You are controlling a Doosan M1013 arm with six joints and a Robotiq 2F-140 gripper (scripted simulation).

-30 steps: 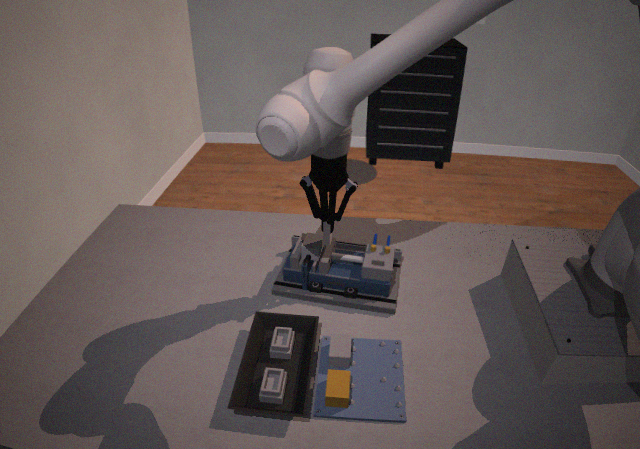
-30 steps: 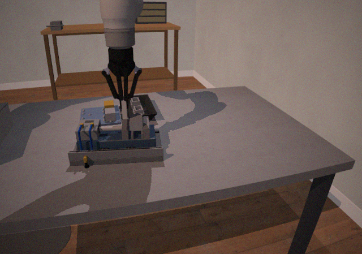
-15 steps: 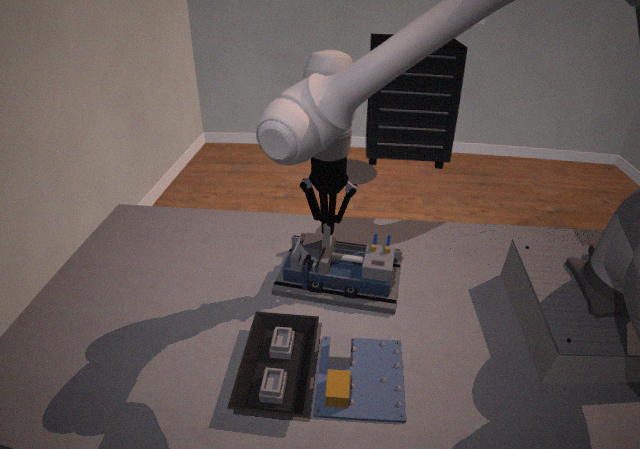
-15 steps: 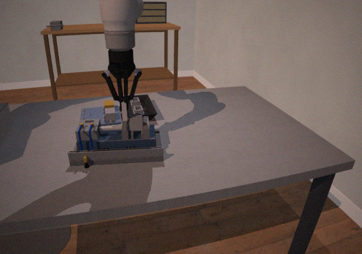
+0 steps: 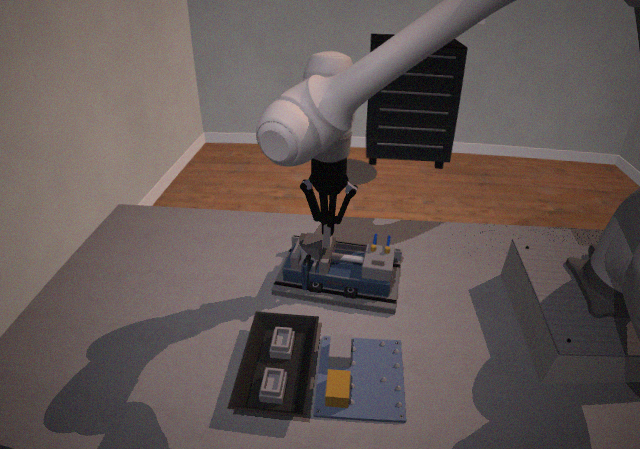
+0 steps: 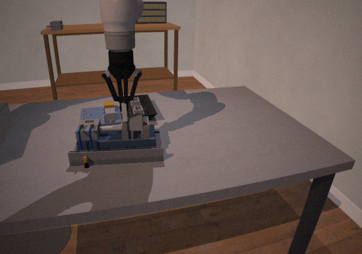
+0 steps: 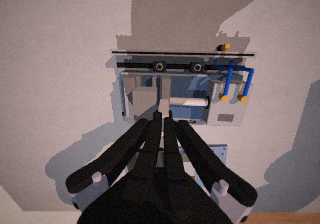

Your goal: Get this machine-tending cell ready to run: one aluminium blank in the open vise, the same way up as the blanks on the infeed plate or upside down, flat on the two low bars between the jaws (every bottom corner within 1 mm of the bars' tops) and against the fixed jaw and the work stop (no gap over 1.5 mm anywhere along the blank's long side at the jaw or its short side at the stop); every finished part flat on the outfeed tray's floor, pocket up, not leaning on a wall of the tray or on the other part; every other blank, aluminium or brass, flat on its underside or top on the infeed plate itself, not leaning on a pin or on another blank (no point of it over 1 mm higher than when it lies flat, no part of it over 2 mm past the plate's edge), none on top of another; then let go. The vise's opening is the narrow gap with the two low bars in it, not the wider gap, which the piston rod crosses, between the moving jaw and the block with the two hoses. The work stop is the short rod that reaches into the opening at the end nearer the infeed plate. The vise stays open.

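My hand is 30 mm past the blue vise and 100 mm above it. Round my hand: brass blank (60 mm behind, 330 mm to the left, 120 mm below); then aluminium blank (50 mm behind, 240 mm to the left, 120 mm below); then infeed plate (100 mm behind, 290 mm to the left, 140 mm below).
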